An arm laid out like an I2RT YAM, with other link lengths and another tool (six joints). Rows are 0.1 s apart.
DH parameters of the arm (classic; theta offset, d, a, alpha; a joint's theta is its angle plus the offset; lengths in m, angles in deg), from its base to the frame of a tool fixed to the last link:
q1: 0 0.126 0.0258 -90
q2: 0 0 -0.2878 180
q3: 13.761 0 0.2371 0
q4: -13.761 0.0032 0.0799 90
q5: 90 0.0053 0 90
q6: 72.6 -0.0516 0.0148 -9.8
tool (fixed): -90 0.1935 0 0
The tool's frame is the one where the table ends.
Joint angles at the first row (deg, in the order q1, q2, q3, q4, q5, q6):
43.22 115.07 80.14 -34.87 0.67 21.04
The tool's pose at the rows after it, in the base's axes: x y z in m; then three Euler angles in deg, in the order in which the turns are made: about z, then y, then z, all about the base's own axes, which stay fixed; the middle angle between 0 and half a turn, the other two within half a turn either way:
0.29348 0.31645 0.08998 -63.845 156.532 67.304
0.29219 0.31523 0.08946 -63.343 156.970 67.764
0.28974 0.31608 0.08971 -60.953 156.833 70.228
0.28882 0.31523 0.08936 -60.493 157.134 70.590
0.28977 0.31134 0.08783 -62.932 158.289 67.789
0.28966 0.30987 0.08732 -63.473 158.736 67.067
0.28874 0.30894 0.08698 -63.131 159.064 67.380
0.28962 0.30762 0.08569 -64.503 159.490 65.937
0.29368 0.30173 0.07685 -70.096 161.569 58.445
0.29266 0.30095 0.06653 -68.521 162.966 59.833
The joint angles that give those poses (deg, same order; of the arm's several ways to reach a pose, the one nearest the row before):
43.22 115.07 80.14 -34.11 0.43 21.21
43.22 115.07 80.14 -34.59 0.43 21.21
43.22 115.07 80.14 -34.87 -0.51 21.28
43.22 115.07 80.14 -35.22 -0.51 21.34
43.22 115.09 80.14 -35.83 0.93 21.41
43.22 115.09 80.14 -36.16 1.34 21.50
43.22 115.09 80.14 -36.51 1.37 21.50
43.22 115.22 80.14 -36.58 2.00 21.45
43.22 116.29 80.12 -36.93 4.99 22.83
43.22 117.80 80.12 -36.90 4.95 22.96

